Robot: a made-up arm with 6 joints.
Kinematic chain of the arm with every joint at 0, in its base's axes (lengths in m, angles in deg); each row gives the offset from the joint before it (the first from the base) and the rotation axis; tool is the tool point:
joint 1: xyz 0 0 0.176 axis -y
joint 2: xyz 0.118 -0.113 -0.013 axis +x
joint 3: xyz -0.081 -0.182 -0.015 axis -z
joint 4: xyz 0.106 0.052 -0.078 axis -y
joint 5: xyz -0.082 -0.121 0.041 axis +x
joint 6: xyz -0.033 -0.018 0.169 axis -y
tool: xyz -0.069 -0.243 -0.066
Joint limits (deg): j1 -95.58..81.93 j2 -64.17..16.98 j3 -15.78..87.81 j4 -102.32..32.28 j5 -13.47..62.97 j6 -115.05..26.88
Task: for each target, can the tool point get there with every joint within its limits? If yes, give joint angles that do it. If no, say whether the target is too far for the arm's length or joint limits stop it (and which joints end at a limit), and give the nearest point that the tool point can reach.
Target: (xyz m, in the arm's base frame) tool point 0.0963 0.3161 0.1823
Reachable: no: joint limits stop it (at a limit: joint 1, joint 2, joint 3, joint 5) | nearest point 0.1703 0.0506 0.3902 | short by 0.345 m
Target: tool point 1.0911 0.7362 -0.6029
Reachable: no: too far | nearest point 0.4554 -0.0410 -0.1491 | short by 1.102 m
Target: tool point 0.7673 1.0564 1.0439
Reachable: no: too far | nearest point 0.3612 -0.0298 0.5845 | short by 1.247 m
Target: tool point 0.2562 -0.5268 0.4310
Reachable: yes | joints -55.71 -23.52 27.21 -42.93 9.10 -43.95
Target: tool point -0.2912 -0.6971 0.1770
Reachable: yes | joints 54.02 -14.13 72.26 -91.97 0.84 -69.87
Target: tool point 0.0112 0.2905 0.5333
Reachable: no: joint limits stop it (at a limit: joint 2, joint 3, joint 5) | nearest point 0.0104 0.0556 0.5087 | short by 0.236 m
